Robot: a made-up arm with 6 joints.
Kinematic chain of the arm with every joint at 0, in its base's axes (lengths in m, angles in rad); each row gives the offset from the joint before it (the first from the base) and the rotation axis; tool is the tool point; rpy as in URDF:
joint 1: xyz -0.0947 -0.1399 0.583 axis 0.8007 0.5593 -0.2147
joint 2: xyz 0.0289 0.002 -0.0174 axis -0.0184 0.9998 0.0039
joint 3: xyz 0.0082 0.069 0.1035 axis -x
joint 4: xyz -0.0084 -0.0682 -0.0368 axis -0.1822 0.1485 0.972
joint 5: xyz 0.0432 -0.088 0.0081 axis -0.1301 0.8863 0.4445
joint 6: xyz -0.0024 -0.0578 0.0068 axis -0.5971 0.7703 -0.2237
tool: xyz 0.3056 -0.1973 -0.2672 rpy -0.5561 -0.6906 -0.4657
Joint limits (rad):
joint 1: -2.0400..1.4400
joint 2: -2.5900..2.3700
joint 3: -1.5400..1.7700
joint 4: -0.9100..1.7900
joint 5: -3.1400..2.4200
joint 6: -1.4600..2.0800
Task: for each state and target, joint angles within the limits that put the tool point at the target. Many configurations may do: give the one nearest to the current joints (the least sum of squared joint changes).
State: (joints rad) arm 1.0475 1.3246 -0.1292 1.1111 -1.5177 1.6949
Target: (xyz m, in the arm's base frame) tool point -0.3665 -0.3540 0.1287
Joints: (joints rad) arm 0.9398 1.7691 0.2779 0.6972 -1.2139 1.4890
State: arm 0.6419 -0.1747 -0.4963 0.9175 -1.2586 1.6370
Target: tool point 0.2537 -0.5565 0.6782
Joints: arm 0.0102 -0.6332 -0.1220 1.1665 -1.0336 1.8796
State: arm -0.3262 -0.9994 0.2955 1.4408 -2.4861 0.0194
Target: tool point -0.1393 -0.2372 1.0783
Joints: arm -0.4380 -1.1532 -0.1162 1.5631 -2.8682 -0.4998
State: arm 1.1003 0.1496 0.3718 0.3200 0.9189 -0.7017
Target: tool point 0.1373 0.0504 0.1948
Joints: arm 1.0948 0.0883 0.2136 0.3393 0.5300 -0.8333
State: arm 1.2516 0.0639 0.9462 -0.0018 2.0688 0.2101
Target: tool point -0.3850 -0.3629 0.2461
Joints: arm 1.3114 0.0403 0.5969 0.1215 1.7658 -0.0661
